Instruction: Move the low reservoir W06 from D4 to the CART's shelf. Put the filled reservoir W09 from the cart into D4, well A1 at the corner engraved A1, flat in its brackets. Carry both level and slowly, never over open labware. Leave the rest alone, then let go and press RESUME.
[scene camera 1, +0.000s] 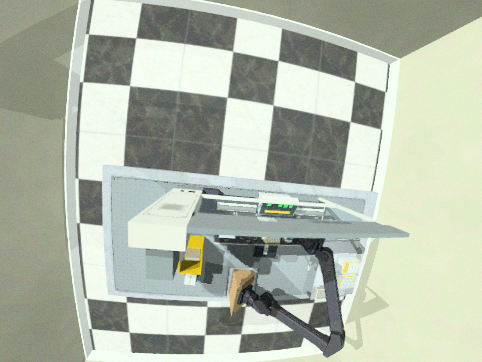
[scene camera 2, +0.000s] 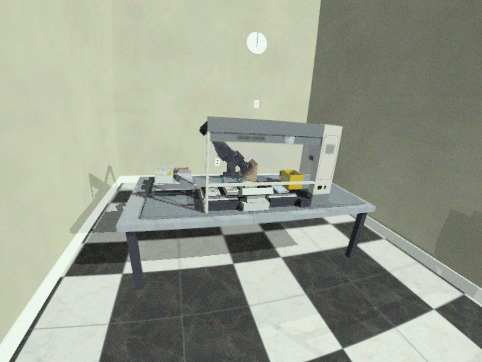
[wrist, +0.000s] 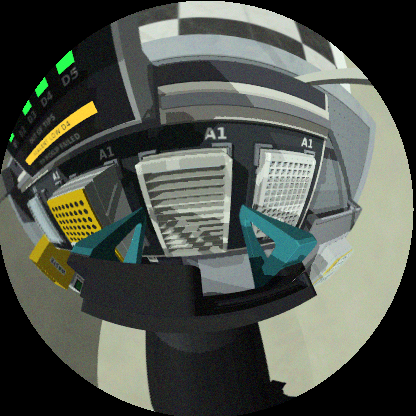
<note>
My gripper is open, with nothing in its grasp. Also in view: a white ribbed trough reservoir. Also in view: a yellow bin and a cart.
</note>
